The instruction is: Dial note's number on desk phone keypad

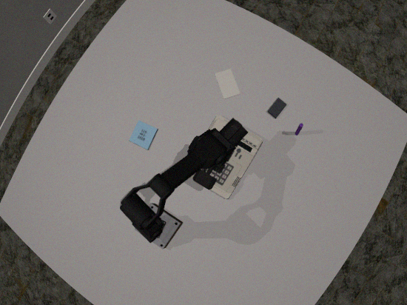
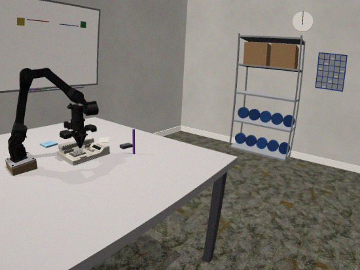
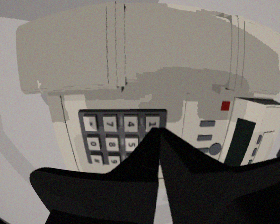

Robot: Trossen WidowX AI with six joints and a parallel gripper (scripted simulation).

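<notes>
My gripper is now 20 mm short of the beige desk phone and 50 mm above it. From my hand the other things lie so: purple stick: 190 mm ahead, 190 mm to the right, 10 mm below; then handset: 20 mm ahead, 50 mm to the left, 30 mm below; then white card: 250 mm ahead, 90 mm to the left, 70 mm below.
</notes>
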